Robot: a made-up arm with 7 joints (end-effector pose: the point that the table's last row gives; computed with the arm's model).
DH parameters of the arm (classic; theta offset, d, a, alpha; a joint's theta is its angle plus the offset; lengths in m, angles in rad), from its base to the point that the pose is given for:
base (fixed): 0 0 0 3.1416
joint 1: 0 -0.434 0 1.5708
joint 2: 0 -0.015 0 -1.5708
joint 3: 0 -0.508 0 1.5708
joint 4: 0 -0.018 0 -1.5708
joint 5: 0 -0.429 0 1.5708
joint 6: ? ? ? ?
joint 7: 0 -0.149 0 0
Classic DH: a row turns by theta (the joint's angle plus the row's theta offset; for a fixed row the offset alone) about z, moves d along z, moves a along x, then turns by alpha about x.
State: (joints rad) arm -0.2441 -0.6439 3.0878 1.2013 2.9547 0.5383 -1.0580
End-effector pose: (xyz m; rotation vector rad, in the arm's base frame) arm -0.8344 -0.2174 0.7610 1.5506 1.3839 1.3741
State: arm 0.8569 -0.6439 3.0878 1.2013 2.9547 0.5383 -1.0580
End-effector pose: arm -0.5716 0.6456 0.7610 1.8449 0.3322 0.6602
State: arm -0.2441 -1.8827 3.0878 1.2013 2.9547 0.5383 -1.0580
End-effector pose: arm -0.5704 -0.1517 -0.2745 0.5641 0.4289 2.0345
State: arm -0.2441 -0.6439 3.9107 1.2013 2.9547 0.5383 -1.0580
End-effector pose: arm -0.7957 0.1630 0.8582 2.1685 0.5079 1.2401
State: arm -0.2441 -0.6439 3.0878 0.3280 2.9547 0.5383 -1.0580
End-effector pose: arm -0.7052 -0.1640 1.2153 2.0506 1.8949 0.4793
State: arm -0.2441 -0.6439 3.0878 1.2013 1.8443 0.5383 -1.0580
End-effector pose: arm -0.8366 -0.1580 0.7067 0.7626 1.2641 0.5115
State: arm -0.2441 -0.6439 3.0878 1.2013 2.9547 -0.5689 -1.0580
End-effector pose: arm -0.7827 -0.2375 0.6145 0.5564 0.7333 2.1136
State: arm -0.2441 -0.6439 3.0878 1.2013 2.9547 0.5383 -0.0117
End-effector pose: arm -0.8344 -0.2174 0.7610 2.4074 0.5018 1.9048
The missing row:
joint 6: 0 0 0 -1.5708
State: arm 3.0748 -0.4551 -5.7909 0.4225 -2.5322 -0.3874 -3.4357
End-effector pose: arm 0.2331 0.2050 1.4337 0.8975 2.6061 -0.6218
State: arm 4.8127 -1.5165 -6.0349 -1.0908 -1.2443 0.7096 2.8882
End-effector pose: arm -0.2514 -0.7871 0.0434 -0.6852 0.9665 -0.1262
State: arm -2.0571 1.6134 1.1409 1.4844 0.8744 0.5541 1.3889
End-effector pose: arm 0.2575 0.7000 0.2511 -0.4467 -1.5759 0.7707
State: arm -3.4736 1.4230 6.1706 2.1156 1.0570 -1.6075 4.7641
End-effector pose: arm -0.3360 -0.2649 0.1048 -1.5169 -0.1595 -0.3893
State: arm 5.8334 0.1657 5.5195 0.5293 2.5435 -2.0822 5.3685
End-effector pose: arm 0.1612 0.3147 1.1585 0.6522 0.2913 0.6534
